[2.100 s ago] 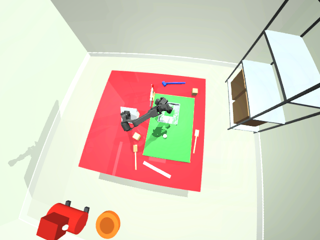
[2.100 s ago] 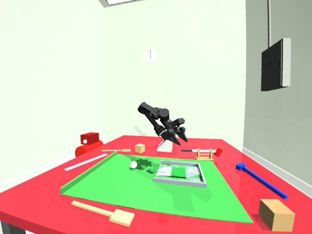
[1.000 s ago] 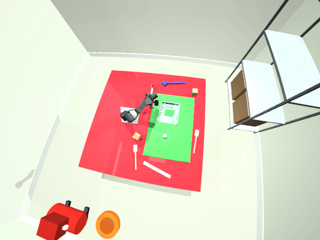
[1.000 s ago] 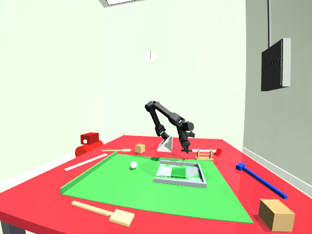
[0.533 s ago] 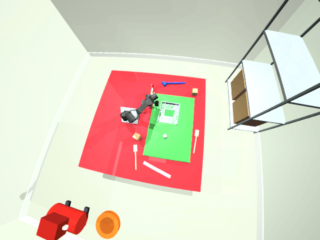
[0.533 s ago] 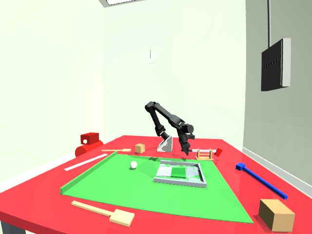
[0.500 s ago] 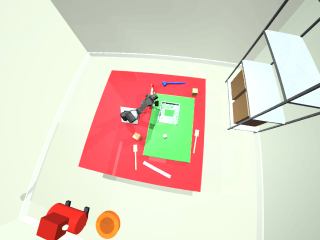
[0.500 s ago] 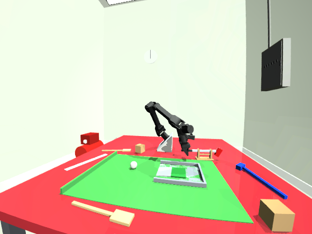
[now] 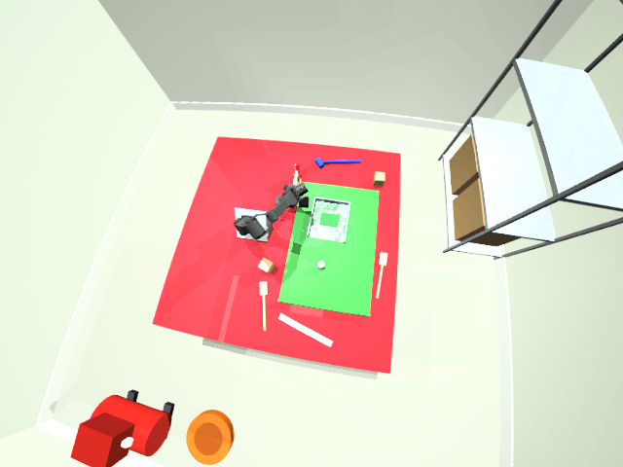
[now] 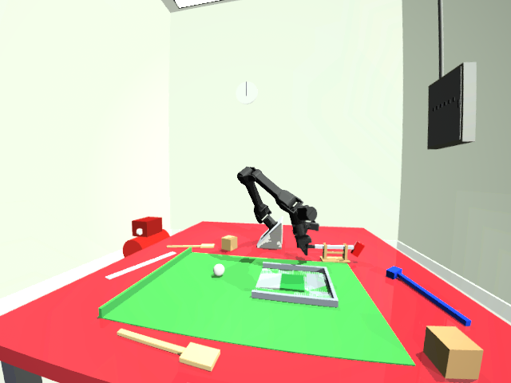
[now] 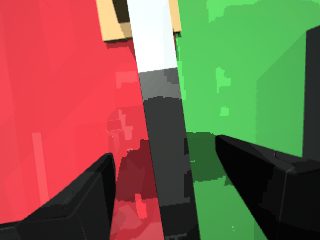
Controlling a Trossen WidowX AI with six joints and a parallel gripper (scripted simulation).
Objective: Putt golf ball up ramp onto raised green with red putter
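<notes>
The red putter lies 1 cm behind my gripper tip, 11 cm to the left of it and 3 cm above it. The rest, counted from my gripper tip: white golf ball 19 cm ahead, 34 cm to the right, 1 cm below; then green mat 24 cm ahead, 20 cm to the right, 3 cm below; then small wooden rack 1 cm behind, 13 cm to the left.
</notes>
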